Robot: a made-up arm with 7 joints. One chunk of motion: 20 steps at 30 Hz.
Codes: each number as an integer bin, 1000 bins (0 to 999) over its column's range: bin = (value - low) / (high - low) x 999, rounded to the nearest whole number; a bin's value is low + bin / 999 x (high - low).
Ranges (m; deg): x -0.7..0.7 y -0.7..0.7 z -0.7..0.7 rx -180..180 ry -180..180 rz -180..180
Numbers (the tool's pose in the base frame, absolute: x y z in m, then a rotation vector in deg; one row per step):
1: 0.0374 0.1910 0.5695 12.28 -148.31 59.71
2: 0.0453 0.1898 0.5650 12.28 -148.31 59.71
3: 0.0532 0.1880 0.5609 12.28 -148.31 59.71
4: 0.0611 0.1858 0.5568 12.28 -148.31 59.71
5: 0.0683 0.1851 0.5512 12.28 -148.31 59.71
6: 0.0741 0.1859 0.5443 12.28 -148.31 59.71
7: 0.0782 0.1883 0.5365 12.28 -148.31 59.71
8: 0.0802 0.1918 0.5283 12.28 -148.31 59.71
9: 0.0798 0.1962 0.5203 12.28 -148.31 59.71
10: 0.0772 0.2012 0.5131 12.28 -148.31 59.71
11: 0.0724 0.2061 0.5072 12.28 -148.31 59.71
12: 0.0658 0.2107 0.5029 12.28 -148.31 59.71
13: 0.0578 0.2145 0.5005 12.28 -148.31 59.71
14: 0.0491 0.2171 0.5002 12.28 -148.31 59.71
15: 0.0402 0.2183 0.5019 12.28 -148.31 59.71
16: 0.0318 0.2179 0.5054 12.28 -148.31 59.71
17: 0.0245 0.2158 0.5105 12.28 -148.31 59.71
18: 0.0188 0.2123 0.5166 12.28 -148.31 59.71
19: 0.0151 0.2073 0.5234 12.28 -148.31 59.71
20: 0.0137 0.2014 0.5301 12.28 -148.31 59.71
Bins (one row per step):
1: 526 636 906 534 88 665
2: 532 635 903 534 88 665
3: 537 634 900 534 88 665
4: 543 632 897 534 88 665
5: 548 632 893 534 88 665
6: 552 632 888 534 88 665
7: 555 634 882 534 88 665
8: 557 636 876 534 88 665
9: 556 640 871 534 88 665
10: 555 643 866 534 88 665
11: 551 647 861 534 88 665
12: 546 650 858 534 88 665
13: 541 653 857 534 88 665
14: 535 654 856 534 88 665
15: 528 655 858 534 88 665
16: 522 655 860 534 88 665
17: 517 653 864 534 88 665
18: 513 651 868 534 88 665
19: 510 647 873 534 88 665
20: 509 643 878 534 88 665

